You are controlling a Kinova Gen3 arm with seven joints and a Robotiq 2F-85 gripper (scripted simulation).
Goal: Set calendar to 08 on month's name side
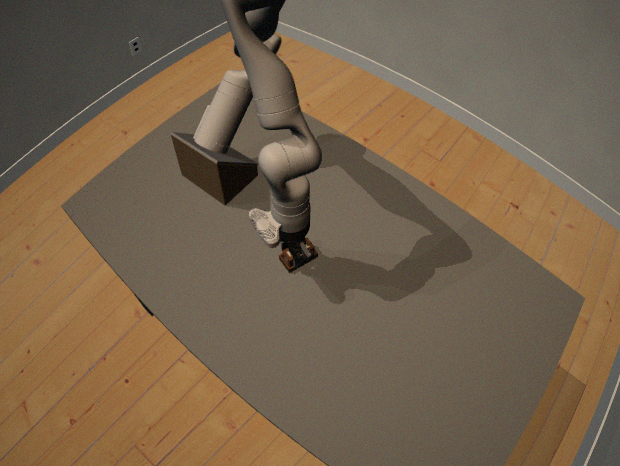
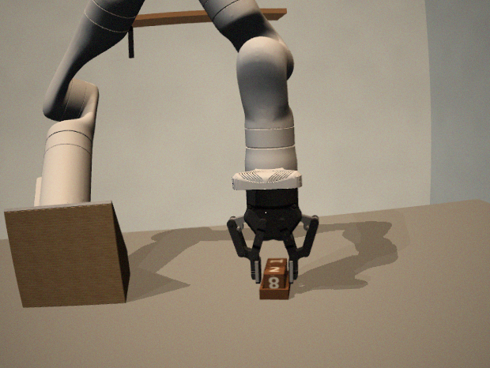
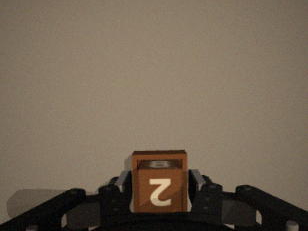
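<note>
Right now my hand is 10 mm above the brown cube. From my hand the other things lie so: brown tray: 30 mm below, 20 mm to the left.
</note>
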